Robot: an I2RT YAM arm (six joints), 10 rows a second.
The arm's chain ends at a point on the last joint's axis. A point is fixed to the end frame.
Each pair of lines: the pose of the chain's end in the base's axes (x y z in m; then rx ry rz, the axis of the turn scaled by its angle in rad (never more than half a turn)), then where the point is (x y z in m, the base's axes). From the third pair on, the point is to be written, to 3 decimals.
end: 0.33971 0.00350 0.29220 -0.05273 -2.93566 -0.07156
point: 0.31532 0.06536 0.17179
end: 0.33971 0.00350 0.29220 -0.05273 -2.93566 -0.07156
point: 0.31532 0.06536 0.17179
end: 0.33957 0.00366 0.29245 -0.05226 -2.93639 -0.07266
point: 0.315 0.066 0.172
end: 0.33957 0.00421 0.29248 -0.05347 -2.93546 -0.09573
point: 0.315 0.068 0.173
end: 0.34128 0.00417 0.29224 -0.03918 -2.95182 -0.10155
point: 0.319 0.068 0.173
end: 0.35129 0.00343 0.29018 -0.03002 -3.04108 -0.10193
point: 0.339 0.067 0.169
